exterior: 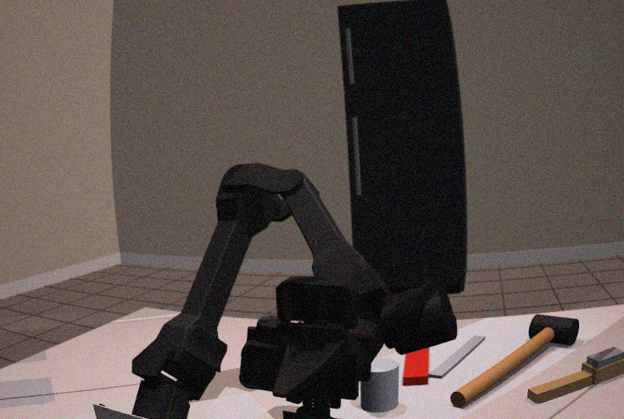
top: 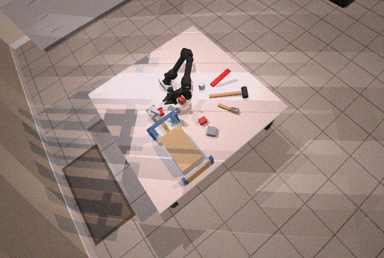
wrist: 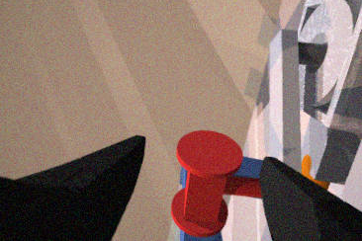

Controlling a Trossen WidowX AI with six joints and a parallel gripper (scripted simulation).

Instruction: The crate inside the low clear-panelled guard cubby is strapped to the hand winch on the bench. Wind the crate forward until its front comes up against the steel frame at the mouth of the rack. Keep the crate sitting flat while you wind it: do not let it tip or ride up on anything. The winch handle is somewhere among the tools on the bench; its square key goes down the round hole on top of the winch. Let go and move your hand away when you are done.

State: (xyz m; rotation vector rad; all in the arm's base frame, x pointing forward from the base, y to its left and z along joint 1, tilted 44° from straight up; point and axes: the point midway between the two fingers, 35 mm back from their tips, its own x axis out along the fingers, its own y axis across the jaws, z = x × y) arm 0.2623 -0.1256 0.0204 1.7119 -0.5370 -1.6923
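Now: the winch handle 20 mm ahead of my gripper tip, 70 mm to the right of it and 50 mm below it. From my gripper tip the other things lie so: clear-panelled cubby 360 mm ahead, 50 mm to the right, 60 mm below; then grey hand winch 50 mm behind, 120 mm to the right, 140 mm below; then red knob 50 mm ahead, 50 mm to the right, 30 mm below.
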